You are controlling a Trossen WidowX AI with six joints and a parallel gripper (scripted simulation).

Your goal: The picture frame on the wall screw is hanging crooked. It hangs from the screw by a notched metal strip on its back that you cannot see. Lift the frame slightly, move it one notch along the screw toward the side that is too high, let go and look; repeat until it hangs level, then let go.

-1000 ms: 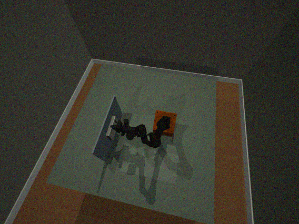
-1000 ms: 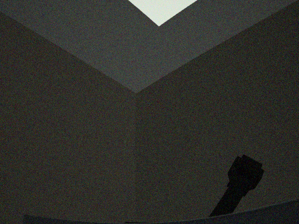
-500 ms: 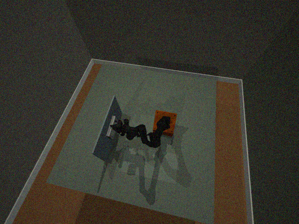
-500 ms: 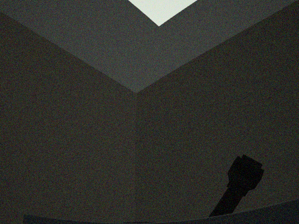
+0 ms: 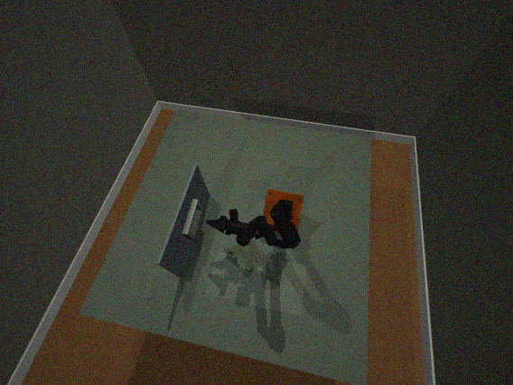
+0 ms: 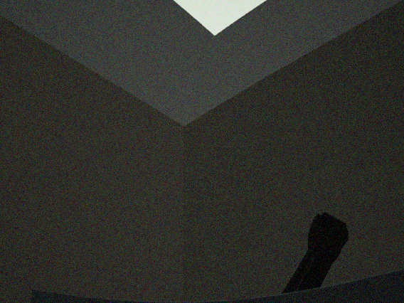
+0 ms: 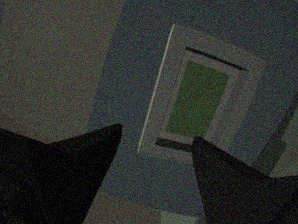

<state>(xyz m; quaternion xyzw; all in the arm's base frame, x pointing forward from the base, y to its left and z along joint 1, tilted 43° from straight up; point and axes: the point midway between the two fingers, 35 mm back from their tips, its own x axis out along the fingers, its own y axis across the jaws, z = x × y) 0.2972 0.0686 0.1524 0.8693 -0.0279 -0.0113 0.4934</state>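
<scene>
Right now the picture frame is 9 cm ahead of my gripper tip, 2 cm to the right of it and 5 cm below it. The rest, counted from my gripper tip: wall panel: 10 cm ahead, 1 cm to the right, 6 cm below.
</scene>
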